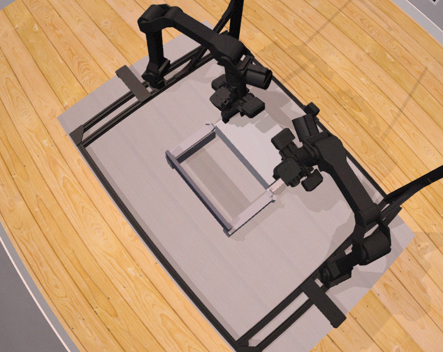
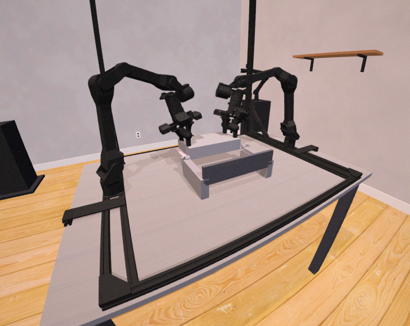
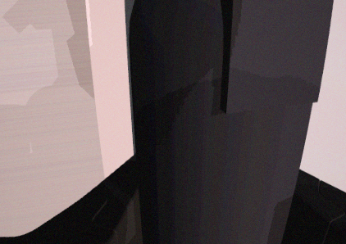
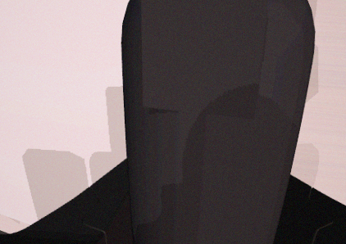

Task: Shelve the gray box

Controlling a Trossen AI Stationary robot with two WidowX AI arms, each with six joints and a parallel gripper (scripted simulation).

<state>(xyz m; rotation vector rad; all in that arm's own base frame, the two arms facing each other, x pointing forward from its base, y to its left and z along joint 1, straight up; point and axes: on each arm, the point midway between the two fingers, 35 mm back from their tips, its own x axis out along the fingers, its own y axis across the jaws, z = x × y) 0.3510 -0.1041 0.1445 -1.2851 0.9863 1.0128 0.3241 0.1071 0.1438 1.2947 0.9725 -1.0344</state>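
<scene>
Now: the gray box 12 cm to the right of my left hand and 5 cm below it. Also, from my left hand: dark back wall of shelf 26 cm ahead, 12 cm to the right, 8 cm below.
Right now my right hand is 120 mm to the right of the gray box and 50 mm above it. Also, from my right hand: dark back wall of shelf (260 mm ahead, 120 mm to the left, 70 mm below).
</scene>
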